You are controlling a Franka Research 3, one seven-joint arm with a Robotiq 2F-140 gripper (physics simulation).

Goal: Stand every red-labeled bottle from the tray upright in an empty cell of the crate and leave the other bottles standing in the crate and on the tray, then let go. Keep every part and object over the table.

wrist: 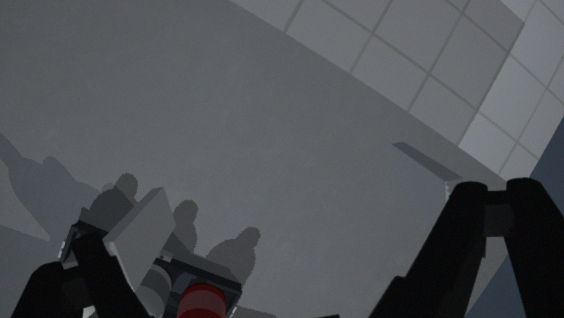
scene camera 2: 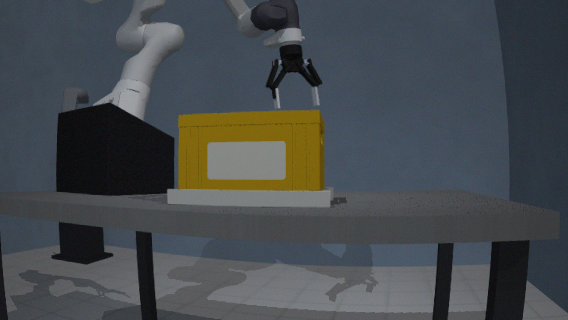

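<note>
My gripper (scene camera 2: 297, 106) (wrist: 279, 186) is open and empty, pointing down above and behind the crate in the scene view. The yellow crate (scene camera 2: 305, 160) stands upright on the table; its cells are hidden from the side. In the wrist view, part of the dark tray (wrist: 212, 274) shows at the bottom left. A red-labeled bottle (wrist: 202, 303) stands in it near one end, cut off by the lower edge. Beside it a white-grey bottle (wrist: 154, 292) is partly covered by the left finger. The tray and its bottles are hidden in the scene view.
A low white base (scene camera 2: 250, 198) lies under the crate on the grey table (scene camera 2: 425, 205) (wrist: 260, 125). A large black block (scene camera 2: 115, 155) stands left of the crate, by the arm's base. The table edge and tiled floor (wrist: 400, 55) show at the upper right of the wrist view.
</note>
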